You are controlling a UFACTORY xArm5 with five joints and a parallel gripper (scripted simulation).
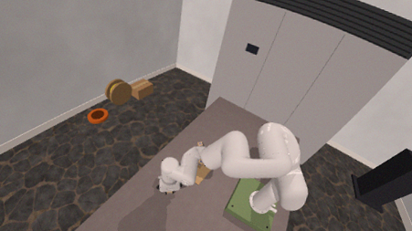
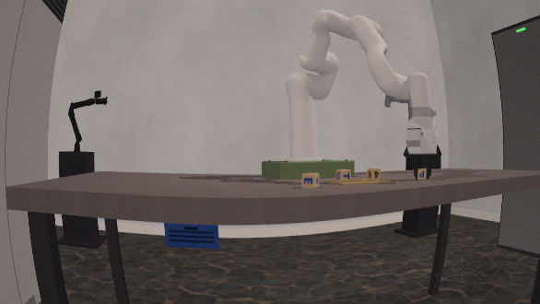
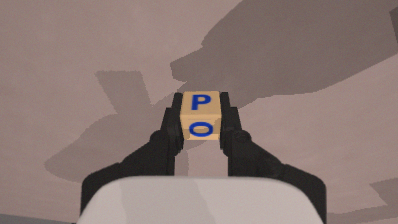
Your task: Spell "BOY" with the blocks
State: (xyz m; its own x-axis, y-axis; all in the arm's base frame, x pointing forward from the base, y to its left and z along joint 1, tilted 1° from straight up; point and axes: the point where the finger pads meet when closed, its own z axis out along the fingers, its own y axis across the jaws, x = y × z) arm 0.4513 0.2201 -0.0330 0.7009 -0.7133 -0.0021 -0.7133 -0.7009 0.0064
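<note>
Right now my hand is 4 cm past the tan mat, 20 cm to the left of it and 2 cm above it.
</note>
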